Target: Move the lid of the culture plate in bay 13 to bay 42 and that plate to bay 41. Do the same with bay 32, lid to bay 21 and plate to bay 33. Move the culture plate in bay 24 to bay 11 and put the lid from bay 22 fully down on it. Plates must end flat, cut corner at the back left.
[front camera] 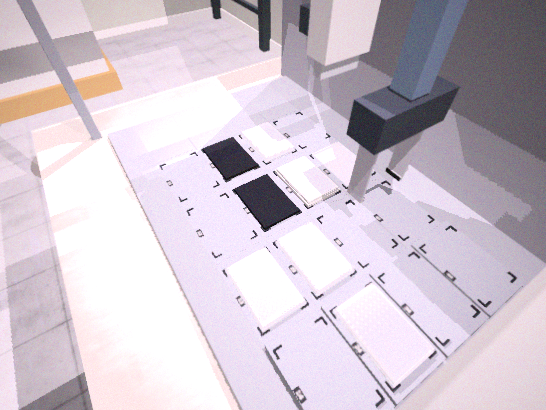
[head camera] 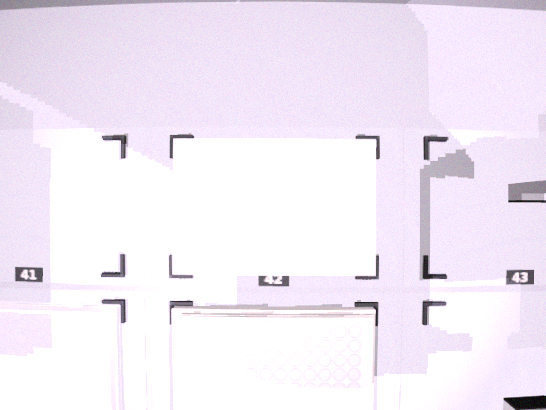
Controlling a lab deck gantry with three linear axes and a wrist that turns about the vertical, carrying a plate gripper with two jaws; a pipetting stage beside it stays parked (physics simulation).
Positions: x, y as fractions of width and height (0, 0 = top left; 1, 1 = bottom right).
Labels:
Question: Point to a thin white lid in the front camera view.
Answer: At 0.62, 0.39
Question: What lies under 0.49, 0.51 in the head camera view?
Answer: A thin white lid.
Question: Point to a bay 34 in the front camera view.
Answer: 0.81, 0.76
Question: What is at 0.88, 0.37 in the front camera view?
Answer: A grey wall.

